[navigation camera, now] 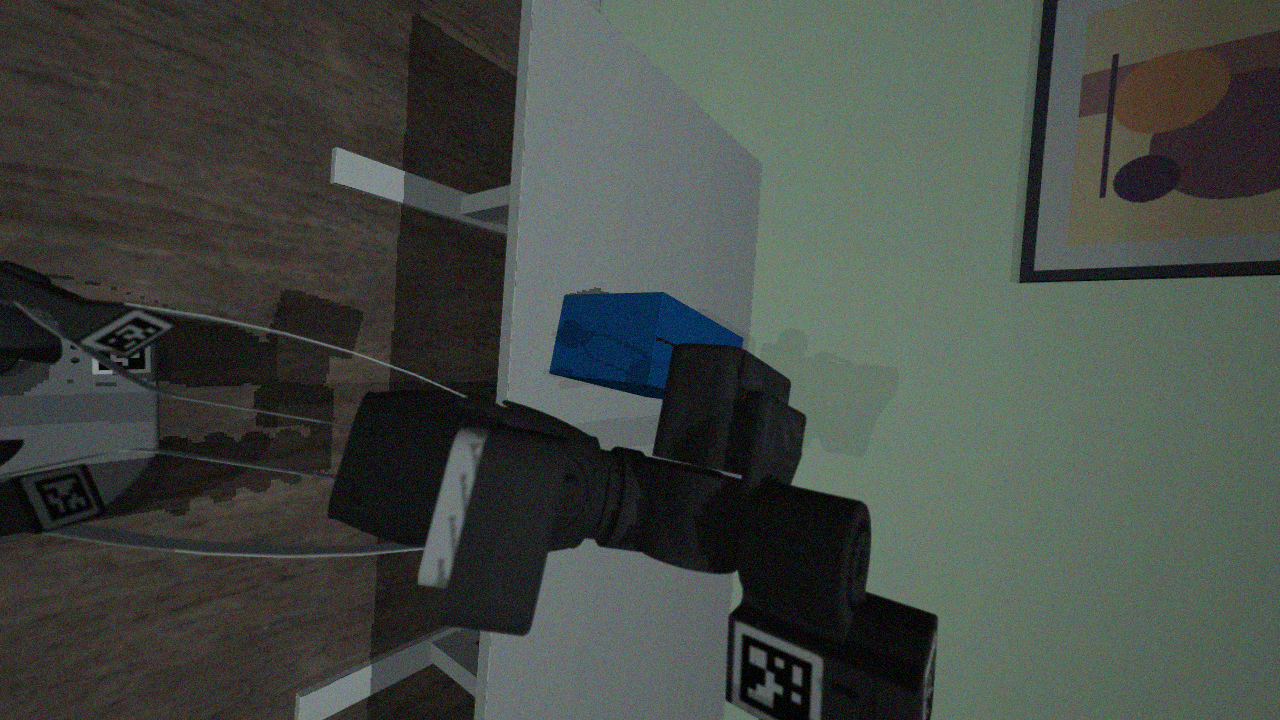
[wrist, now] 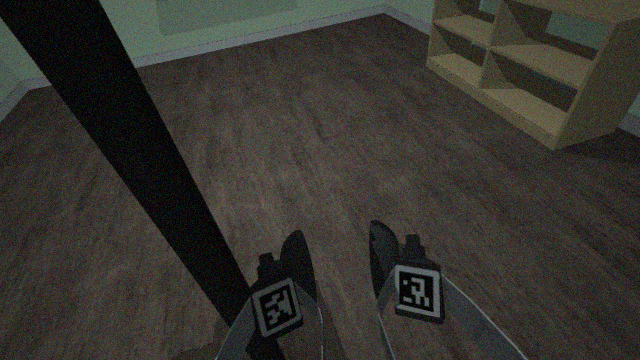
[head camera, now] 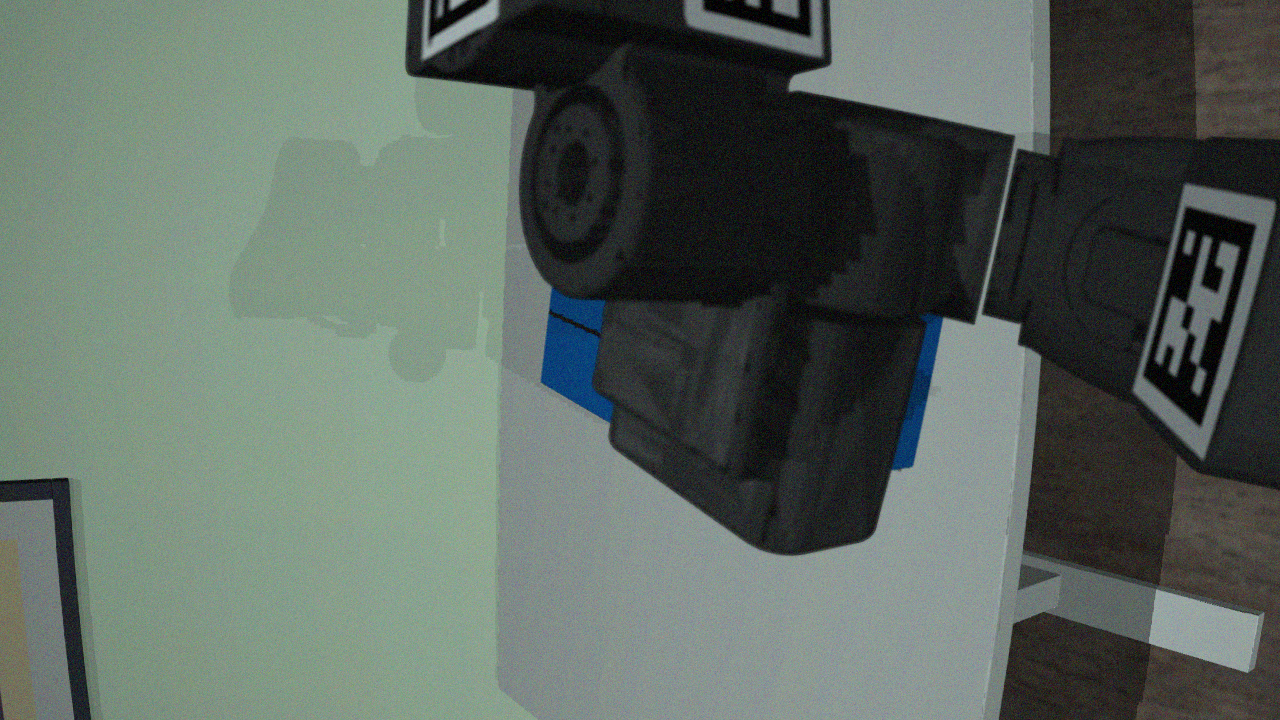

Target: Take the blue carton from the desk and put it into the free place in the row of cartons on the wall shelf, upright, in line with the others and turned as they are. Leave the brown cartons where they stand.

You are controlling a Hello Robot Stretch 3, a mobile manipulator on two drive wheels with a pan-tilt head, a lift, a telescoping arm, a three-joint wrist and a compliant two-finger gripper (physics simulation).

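Places are measured from the robot's base along level axes (x up, y left, z back), in millimetres.
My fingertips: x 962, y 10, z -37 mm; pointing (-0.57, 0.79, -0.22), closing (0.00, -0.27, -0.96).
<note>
Behind a point stands the place of what it marks.
The blue carton (head camera: 574, 362) {x 901, y -705, z -38 mm} (navigation camera: 608, 338) {x 823, y -503, z -50 mm} rests on the grey desk (head camera: 716, 626) {x 721, y -746, z -293 mm} (navigation camera: 617, 179) {x 721, y -633, z -312 mm}. In the head view the dark wrist covers most of it; in the navigation view the wrist hides its right end. A thin black line shows on one face. My gripper (navigation camera: 22, 420) (wrist: 338, 250) {x 962, y 10, z -37 mm} is open and empty. It hangs over the floor in front of the desk's front edge, pointing away from the carton. The wall shelf and the brown cartons do not show in these views.
A wooden shelf unit (wrist: 595, 95) stands on the floor at the right of the wrist view. White desk feet (head camera: 1199, 631) (navigation camera: 366, 174) stick out below the desk front. A framed picture (head camera: 60, 537) {x 1278, y -1220, z -250 mm} (navigation camera: 1033, 179) {x 1272, y -1224, z -381 mm} hangs on the green wall behind the desk.
</note>
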